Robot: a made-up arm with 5 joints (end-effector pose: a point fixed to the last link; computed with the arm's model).
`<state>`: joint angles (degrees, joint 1 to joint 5).
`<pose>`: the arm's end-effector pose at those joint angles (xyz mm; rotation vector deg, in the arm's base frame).
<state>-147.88 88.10 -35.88 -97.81 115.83</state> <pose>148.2 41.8 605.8 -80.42 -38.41 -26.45</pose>
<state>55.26 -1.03 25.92 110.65 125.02</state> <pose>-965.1 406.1 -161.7 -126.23 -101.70 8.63</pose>
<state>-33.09 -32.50 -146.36 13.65 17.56</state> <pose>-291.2 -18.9 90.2 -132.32 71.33 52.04</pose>
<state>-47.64 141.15 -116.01 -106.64 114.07</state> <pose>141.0 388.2 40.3 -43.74 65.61 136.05</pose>
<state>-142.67 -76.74 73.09 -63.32 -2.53</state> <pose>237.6 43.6 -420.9 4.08 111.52 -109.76</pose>
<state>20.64 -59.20 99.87 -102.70 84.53</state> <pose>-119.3 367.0 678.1 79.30 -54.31 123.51</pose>
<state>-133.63 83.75 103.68 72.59 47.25</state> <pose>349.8 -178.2 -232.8 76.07 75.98 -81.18</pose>
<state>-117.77 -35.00 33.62 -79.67 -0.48</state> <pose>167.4 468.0 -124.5 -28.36 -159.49 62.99</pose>
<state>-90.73 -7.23 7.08 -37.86 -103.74</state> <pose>222.4 688.1 74.9 -110.00 91.86 -63.06</pose>
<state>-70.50 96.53 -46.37 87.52 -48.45</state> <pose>-248.7 -301.7 809.2 93.56 -11.84 15.93</pose>
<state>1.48 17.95 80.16 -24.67 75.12</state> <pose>-106.1 327.1 589.5 89.68 -23.46 92.99</pose>
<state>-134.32 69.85 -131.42 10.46 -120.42</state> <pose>-132.8 147.6 375.2 -5.29 2.81 -17.03</pose>
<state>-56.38 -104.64 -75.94 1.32 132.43</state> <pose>-122.4 -294.6 -16.2 49.60 121.00 5.45</pose>
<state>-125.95 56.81 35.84 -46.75 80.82</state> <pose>537.5 530.6 351.1 -149.52 -51.81 -11.96</pose>
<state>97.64 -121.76 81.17 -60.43 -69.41</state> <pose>-668.9 -199.4 -98.2 150.03 -21.07 8.70</pose>
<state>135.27 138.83 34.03 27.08 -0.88</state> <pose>-110.4 -159.4 -691.0 -99.43 -44.32 90.92</pose>
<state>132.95 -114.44 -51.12 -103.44 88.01</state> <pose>425.1 139.7 76.0 109.11 -57.52 76.34</pose>
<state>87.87 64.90 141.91 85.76 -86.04</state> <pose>-361.7 -388.6 61.2 103.31 49.86 -29.96</pose>
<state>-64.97 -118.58 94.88 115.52 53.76</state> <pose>404.0 502.3 418.7 -134.99 -60.44 -50.17</pose>
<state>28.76 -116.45 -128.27 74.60 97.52</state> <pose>142.8 161.1 -209.9 -21.42 83.50 60.23</pose>
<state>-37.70 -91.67 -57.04 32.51 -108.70</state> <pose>219.6 49.3 -225.0 -114.63 -51.31 -115.14</pose>
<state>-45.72 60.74 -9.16 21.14 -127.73</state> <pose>-312.6 482.5 913.1 -3.95 32.24 -69.21</pose>
